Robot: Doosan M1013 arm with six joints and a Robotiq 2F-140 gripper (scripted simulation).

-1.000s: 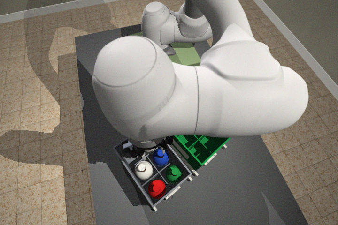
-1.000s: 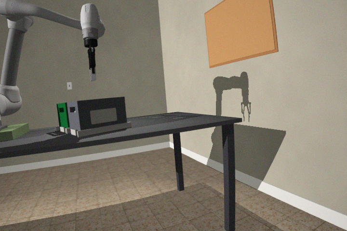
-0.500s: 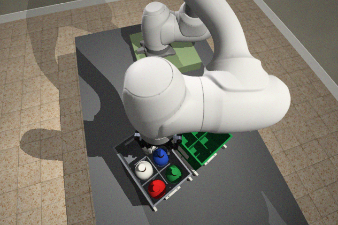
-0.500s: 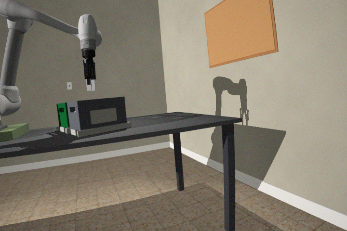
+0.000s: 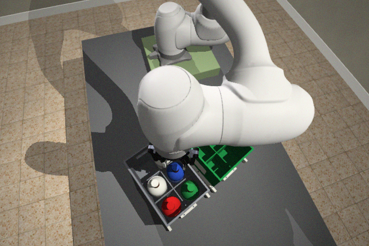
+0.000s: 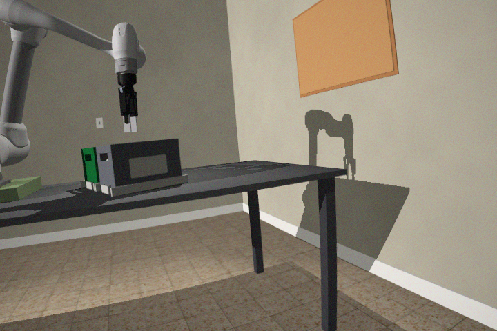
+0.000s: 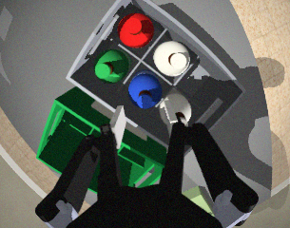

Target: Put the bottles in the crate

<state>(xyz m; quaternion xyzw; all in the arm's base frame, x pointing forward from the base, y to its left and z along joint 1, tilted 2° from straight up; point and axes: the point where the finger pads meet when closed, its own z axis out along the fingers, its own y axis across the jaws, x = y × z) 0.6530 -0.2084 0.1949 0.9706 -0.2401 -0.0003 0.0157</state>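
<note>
My gripper is now 16 cm above the blue bottle. From my hand the other things lie so: green bottle (16 cm below, 8 cm ahead, 3 cm to the left); then red bottle (16 cm below, 11 cm ahead, 6 cm to the right); then grey crate (17 cm below, 4 cm to the right, 1 cm ahead).
</note>
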